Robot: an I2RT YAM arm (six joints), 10 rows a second.
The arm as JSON. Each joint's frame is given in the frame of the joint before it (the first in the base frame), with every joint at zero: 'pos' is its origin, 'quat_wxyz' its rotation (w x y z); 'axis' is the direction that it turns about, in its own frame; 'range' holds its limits. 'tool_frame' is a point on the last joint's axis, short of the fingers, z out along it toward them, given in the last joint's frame.
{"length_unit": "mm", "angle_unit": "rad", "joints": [
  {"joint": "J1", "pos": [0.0, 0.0, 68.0], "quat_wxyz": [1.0, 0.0, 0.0, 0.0], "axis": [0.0, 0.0, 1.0], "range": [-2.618, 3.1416]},
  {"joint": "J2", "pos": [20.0, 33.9, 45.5], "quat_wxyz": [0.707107, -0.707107, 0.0, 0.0], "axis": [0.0, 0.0, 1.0], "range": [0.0, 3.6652]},
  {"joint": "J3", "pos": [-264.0, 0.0, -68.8], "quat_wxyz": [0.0, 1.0, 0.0, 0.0], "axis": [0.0, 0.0, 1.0], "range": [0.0, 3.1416]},
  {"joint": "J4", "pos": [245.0, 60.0, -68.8], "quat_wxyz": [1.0, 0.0, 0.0, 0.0], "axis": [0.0, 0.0, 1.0], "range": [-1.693, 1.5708]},
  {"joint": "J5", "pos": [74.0, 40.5, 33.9], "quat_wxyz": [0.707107, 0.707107, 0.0, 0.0], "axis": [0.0, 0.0, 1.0], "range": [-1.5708, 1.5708]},
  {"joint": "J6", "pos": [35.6, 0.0, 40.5], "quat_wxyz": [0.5, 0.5, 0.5, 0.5], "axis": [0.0, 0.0, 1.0], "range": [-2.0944, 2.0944]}
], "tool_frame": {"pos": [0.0, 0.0, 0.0], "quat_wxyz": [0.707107, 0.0, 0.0, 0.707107]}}
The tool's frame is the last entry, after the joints.
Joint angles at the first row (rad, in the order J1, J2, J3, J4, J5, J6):
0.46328 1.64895 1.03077 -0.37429 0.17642 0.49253
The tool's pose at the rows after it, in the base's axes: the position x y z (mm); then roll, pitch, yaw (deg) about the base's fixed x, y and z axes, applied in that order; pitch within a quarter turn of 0, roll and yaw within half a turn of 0:
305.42, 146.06, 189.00, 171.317, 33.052, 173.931
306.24, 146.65, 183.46, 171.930, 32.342, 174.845
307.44, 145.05, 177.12, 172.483, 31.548, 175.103
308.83, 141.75, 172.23, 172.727, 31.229, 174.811
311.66, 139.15, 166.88, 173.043, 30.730, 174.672
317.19, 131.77, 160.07, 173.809, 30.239, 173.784
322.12, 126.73, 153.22, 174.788, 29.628, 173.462
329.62, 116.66, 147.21, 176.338, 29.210, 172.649
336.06, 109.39, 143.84, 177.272, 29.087, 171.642
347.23, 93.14, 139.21, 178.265, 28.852, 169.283
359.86, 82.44, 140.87, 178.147, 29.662, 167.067
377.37, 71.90, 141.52, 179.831, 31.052, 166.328
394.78, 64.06, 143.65, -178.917, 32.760, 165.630
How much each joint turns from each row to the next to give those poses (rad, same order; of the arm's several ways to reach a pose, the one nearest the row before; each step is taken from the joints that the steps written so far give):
-0.00002 0.01988 0.00923 0.00610 -0.01228 -0.01691
0.00000 0.01543 -0.00297 0.00461 -0.00459 -0.00926
-0.00611 0.01533 -0.00617 0.00613 -0.00309 -0.00462
-0.01068 0.00923 -0.00921 0.01227 -0.00151 -0.00305
-0.01077 0.01689 -0.00154 0.00923 -0.00310 -0.00462
-0.02597 0.02299 0.00000 0.01074 0.00309 -0.00611
-0.01857 0.02602 0.00456 0.00612 0.00455 -0.00771
-0.03359 0.02761 0.01071 0.00155 0.01230 -0.01375
-0.02460 0.02151 0.01380 0.00002 0.01072 -0.00465
-0.05203 0.03214 0.02302 -0.00002 0.00921 -0.00764
-0.03693 0.02613 0.03984 0.00001 0.00460 -0.00156
-0.03531 0.04600 0.06282 -0.00153 0.02596 -0.02294
-0.02608 0.04447 0.06746 0.00000 0.02459 -0.01691

